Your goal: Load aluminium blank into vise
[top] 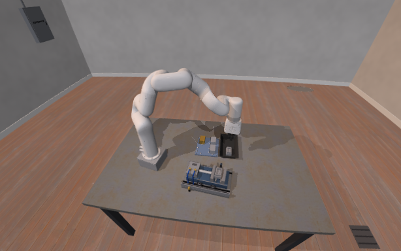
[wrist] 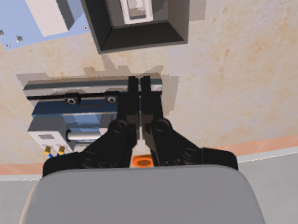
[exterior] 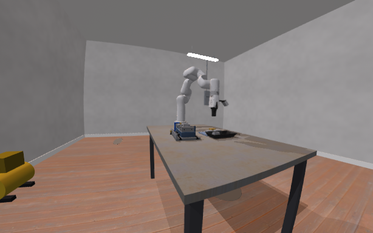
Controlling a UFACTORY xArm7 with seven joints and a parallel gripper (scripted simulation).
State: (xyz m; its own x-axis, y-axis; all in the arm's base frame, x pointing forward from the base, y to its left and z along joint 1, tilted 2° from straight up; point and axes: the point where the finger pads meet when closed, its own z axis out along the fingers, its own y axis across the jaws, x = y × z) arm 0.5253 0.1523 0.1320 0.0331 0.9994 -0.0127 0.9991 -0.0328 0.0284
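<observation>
My gripper is now 22 cm to the left of the white piston rod, 13 cm past it and 12 cm above it. The rest, counted from my hand: brass blank: 22 cm behind, 18 cm below, 11 cm to the left; then vise: 22 cm to the right, 16 cm below, 11 cm behind.
</observation>
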